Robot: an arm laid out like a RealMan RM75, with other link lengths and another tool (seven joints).
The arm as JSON. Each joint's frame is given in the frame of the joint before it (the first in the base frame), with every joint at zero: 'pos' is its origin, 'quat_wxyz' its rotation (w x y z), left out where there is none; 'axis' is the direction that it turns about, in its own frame. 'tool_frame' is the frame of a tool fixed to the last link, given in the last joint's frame.
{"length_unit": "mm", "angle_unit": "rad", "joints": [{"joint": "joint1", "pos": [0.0, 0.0, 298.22], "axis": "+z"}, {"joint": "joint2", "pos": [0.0, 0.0, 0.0], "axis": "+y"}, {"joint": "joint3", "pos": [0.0, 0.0, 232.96], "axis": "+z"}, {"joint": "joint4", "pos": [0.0, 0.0, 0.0], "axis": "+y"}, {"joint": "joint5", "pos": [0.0, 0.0, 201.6], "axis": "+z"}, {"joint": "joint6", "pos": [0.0, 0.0, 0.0], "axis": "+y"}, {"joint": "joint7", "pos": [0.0, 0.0, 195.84], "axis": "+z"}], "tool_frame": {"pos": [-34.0, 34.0, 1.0], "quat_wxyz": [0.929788, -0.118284, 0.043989, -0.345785]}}
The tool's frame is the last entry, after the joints.
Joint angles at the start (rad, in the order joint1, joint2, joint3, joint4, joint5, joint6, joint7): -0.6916, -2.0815, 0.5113, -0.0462, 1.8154, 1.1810, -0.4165
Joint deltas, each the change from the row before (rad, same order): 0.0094, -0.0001, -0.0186, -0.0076, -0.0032, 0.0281, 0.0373; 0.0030, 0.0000, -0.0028, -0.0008, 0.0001, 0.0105, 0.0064; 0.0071, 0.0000, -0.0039, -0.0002, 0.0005, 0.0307, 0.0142; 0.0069, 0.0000, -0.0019, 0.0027, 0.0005, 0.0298, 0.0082; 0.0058, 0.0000, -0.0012, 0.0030, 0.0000, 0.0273, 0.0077; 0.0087, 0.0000, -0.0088, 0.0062, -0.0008, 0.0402, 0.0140; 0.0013, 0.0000, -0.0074, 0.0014, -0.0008, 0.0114, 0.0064
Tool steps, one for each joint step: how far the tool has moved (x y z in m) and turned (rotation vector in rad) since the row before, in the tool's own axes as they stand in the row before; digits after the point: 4 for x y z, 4 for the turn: 0.0019, 0.0030, 0.0002, -0.0135, 0.0244, 0.0225; 0.0004, 0.0014, -0.0001, -0.0065, 0.0061, 0.0042; 0.0014, 0.0041, -0.0001, -0.0208, 0.0148, 0.0119; 0.0017, 0.0038, -0.0003, -0.0197, 0.0141, 0.0092; 0.0019, 0.0034, -0.0002, -0.0181, 0.0127, 0.0097; 0.0045, 0.0039, -0.0004, -0.0221, 0.0251, 0.0186; 0.0025, 0.0005, 0.0004, -0.0046, 0.0112, 0.0082
